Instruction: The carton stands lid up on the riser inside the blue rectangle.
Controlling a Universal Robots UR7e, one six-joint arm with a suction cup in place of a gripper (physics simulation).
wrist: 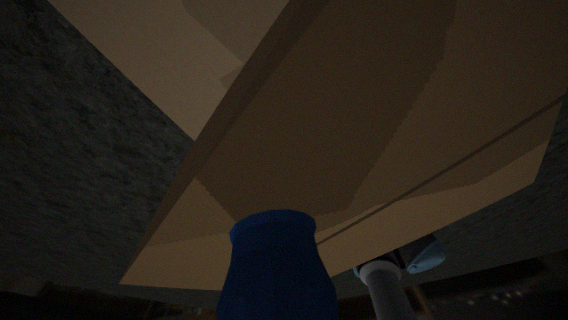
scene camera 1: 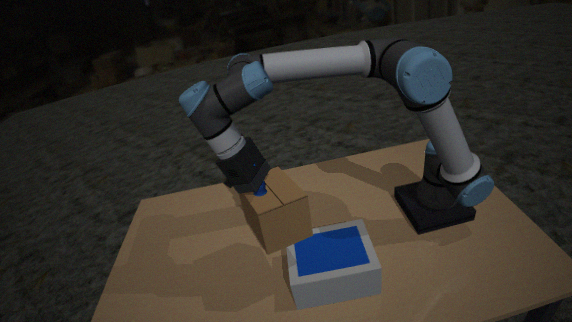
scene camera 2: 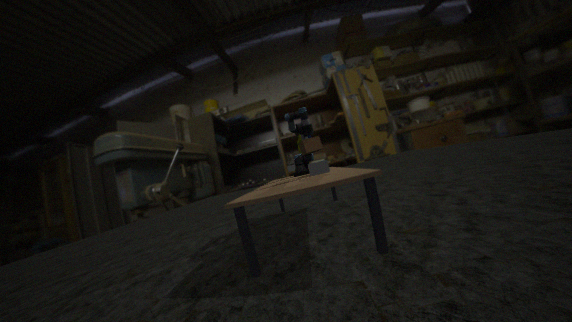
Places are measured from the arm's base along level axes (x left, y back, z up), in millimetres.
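Where they show: hand, tool point: [wrist: 281, 226] [scene camera 1: 264, 194] [scene camera 2: 310, 139]; arm's base, link origin: [scene camera 1: 437, 195] [scene camera 2: 300, 171].
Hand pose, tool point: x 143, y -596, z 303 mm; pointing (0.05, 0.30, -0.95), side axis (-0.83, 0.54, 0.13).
Things, the pixels of their top centre, and the offset from my tool point. Level surfaces: height alone.
- brown carton, top centre: [wrist: 318, 261] [scene camera 1: 267, 186] [scene camera 2: 308, 138] dx -11, dy +12, dz +15 mm
- pale grey riser, top centre: [scene camera 1: 329, 249] [scene camera 2: 316, 162] dx +29, dy +139, dz -230 mm
- blue rectangle, top centre: [scene camera 1: 329, 249] dx +29, dy +139, dz -230 mm
- wooden table, surface height: dz -350 mm
The brown carton [scene camera 1: 286, 222] [scene camera 2: 313, 145] [wrist: 310, 150] hangs in the air, lid up and tilted, with the lid seam showing. My gripper, a blue suction cup [scene camera 1: 260, 191] [wrist: 274, 218], is shut on its lid, off to one side of the seam. The pale grey riser [scene camera 1: 340, 287] [scene camera 2: 319, 167] stands on the table. The blue rectangle [scene camera 1: 332, 252] shows on its top. In scene camera 1 the carton's lower part overlaps the riser's far left corner. In scene camera 2 a gap shows between the carton and the riser. The carton's underside is hidden.
The wooden table [scene camera 1: 425, 282] [scene camera 2: 290, 189] carries the arm's dark base [scene camera 1: 435, 207] at the right in scene camera 1. Shadows of the arm and carton fall on the table. A small yellow-green shape [scene camera 2: 300, 145] shows behind the arm. Workshop shelves stand farther back.
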